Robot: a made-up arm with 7 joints.
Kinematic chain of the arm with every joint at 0, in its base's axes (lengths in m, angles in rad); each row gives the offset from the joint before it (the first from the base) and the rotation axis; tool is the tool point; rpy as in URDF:
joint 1: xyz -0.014 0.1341 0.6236 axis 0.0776 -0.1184 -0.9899
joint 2: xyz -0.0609 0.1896 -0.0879 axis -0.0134 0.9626 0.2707
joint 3: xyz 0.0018 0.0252 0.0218 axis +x
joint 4: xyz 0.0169 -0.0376 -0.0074 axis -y
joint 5: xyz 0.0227 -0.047 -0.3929 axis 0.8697 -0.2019 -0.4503
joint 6: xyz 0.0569 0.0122 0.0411 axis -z
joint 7: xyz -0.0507 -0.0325 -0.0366 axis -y
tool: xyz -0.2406 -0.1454 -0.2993 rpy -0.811 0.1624 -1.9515
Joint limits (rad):
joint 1: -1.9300..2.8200
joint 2: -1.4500..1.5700
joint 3: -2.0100..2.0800
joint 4: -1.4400..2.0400
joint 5: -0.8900..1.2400
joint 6: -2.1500..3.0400
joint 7: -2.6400..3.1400
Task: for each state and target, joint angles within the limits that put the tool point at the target. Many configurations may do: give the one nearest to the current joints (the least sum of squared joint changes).
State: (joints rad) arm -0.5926 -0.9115 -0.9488 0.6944 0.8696 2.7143 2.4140
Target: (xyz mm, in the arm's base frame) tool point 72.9 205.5 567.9
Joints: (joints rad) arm -0.8815 -1.2672 -0.8549 1.3311 0.9843 3.0400 2.5721
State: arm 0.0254 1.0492 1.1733 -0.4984 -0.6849 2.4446 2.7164
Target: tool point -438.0 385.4 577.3
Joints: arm 0.0510 0.8154 1.2179 -0.2951 -0.5861 2.3551 2.3852
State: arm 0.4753 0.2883 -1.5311 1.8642 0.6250 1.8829 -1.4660
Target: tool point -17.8 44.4 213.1
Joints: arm 0.5128 0.6039 -1.7080 1.1036 0.0779 1.3377 -1.0882
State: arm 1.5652 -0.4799 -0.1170 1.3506 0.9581 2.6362 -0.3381
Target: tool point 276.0 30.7 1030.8
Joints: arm 1.5366 -0.3821 -0.1302 1.2410 1.0530 2.4225 -0.4324
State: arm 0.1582 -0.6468 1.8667 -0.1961 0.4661 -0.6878 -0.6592
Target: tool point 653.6 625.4 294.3
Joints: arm 0.5211 -0.8845 1.6326 -0.0243 0.2390 -0.8742 -0.7914
